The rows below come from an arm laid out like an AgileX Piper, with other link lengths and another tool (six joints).
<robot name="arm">
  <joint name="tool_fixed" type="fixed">
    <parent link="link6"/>
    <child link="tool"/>
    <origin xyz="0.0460 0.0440 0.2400" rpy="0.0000 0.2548 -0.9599"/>
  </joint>
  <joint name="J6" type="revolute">
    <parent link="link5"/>
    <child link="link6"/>
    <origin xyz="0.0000 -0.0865 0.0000" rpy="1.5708 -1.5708 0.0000"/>
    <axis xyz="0 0 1"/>
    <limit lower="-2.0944" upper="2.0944"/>
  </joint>
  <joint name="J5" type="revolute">
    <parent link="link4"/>
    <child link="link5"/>
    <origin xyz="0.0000 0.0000 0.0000" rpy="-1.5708 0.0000 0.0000"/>
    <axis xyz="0 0 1"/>
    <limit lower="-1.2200" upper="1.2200"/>
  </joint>
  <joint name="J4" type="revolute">
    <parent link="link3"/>
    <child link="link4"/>
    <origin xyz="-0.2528 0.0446 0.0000" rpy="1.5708 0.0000 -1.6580"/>
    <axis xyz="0 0 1"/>
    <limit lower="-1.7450" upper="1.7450"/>
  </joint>
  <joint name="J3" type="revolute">
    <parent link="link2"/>
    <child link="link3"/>
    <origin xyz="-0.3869 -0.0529 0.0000" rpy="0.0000 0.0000 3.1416"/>
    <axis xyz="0 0 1"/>
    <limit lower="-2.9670" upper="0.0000"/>
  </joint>
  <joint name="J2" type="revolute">
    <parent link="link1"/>
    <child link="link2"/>
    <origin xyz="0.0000 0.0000 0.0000" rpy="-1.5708 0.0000 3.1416"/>
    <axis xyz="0 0 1"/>
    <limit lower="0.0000" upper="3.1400"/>
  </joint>
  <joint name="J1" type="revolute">
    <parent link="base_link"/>
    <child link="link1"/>
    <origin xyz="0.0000 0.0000 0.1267" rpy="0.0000 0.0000 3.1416"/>
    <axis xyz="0 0 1"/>
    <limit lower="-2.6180" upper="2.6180"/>
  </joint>
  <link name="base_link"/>
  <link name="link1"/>
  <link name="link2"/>
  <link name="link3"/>
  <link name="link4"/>
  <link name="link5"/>
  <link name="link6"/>
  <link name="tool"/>
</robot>
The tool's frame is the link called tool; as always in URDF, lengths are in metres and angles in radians.
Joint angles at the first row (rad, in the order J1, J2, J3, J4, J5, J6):
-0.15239 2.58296 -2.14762 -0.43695 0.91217 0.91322
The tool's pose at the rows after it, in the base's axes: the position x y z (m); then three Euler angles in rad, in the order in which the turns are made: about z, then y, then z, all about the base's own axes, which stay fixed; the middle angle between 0 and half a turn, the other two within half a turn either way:
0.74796 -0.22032 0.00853 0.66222 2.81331 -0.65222
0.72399 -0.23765 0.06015 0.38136 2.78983 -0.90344
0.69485 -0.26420 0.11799 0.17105 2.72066 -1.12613
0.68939 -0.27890 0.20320 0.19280 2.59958 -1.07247
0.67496 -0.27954 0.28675 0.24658 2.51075 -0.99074
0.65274 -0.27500 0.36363 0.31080 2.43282 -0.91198
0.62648 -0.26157 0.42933 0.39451 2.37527 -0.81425
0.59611 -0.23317 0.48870 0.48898 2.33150 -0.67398
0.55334 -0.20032 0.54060 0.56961 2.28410 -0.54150
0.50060 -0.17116 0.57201 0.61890 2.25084 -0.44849
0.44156 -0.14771 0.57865 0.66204 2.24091 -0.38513
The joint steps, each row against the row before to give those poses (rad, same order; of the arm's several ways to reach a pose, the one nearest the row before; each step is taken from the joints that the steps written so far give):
0.00077 -0.07917 -0.00520 -0.04011 0.04733 -0.12631
0.00000 -0.08036 -0.00102 -0.05822 0.10559 -0.06042
0.00000 -0.07979 -0.00004 -0.09058 0.10263 -0.01890
-0.00001 -0.10205 -0.00001 -0.07809 0.00001 -0.04073
0.00001 -0.11404 0.00000 -0.02494 0.00001 -0.05706
-0.00001 -0.11218 -0.00005 -0.00415 0.00002 -0.04774
0.00000 -0.10899 0.00003 0.03336 -0.00002 -0.04742
0.00002 -0.11809 0.00118 0.08713 0.00003 -0.07686
-0.00003 -0.13742 0.03501 0.09307 -0.00002 -0.06794
0.00001 -0.14971 0.08594 0.07238 -0.00004 -0.04616
0.00003 -0.16169 0.13798 0.05108 0.00001 -0.01404

